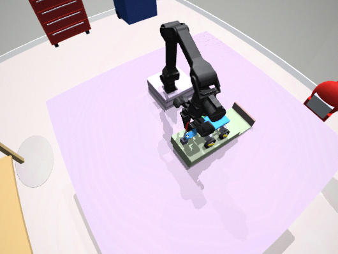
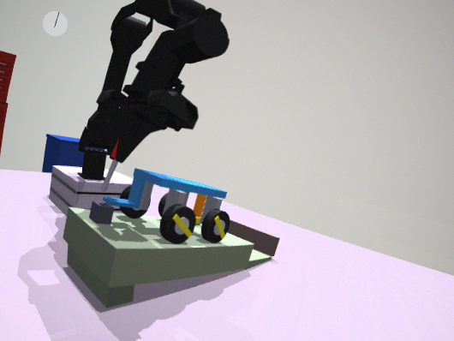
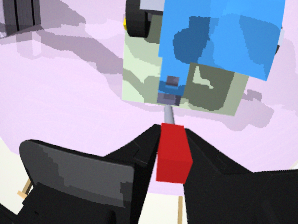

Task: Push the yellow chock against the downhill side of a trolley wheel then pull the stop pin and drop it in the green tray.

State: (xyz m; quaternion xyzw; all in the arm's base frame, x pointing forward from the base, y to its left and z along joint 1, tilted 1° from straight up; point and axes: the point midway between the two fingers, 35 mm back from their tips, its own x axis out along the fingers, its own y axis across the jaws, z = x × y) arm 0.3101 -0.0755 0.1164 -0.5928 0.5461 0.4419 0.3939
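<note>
Right now my gripper tip is 19 cm to the right of the green tray, 18 cm above it and 11 cm past it. Also, from my gripper tip: red-headed stop pin (right at my gripper tip); then blue trolley (11 cm to the left, 6 cm below, 1 cm ahead); then pale green ramp (13 cm below, 11 cm to the left, 1 cm ahead).
</note>
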